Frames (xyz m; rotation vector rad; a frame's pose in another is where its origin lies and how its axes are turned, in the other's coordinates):
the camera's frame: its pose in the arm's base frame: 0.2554 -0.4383 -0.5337 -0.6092 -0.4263 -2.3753
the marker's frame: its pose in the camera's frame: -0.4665 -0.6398 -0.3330 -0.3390 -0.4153 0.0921
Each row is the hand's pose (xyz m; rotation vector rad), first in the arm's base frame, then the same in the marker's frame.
Working: the arm's base frame: its pose in the marker's frame: 1.0132 -0.1073 0.5500 1.2610 0.1614 2.2434

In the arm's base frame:
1: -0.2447 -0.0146 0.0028 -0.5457 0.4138 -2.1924
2: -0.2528 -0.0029 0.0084 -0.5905 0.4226 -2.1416
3: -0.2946 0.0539 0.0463 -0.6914 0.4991 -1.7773
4: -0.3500 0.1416 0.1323 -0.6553 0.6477 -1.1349
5: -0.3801 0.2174 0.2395 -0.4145 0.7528 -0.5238
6: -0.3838 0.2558 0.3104 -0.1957 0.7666 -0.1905
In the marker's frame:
1: 1.1204 -0.2230 0.3623 -0.1173 0.6100 0.3906
2: 1.1235 -0.2379 0.3635 -0.1192 0.5676 0.4328
3: 1.1483 -0.3134 0.3735 -0.0895 0.4141 0.7631
4: 1.2053 -0.4296 0.4110 -0.0255 0.2616 1.3816
5: 1.2743 -0.5260 0.4749 0.0952 0.2507 2.0190
6: 1.3182 -0.5715 0.5251 0.2270 0.3173 2.3844

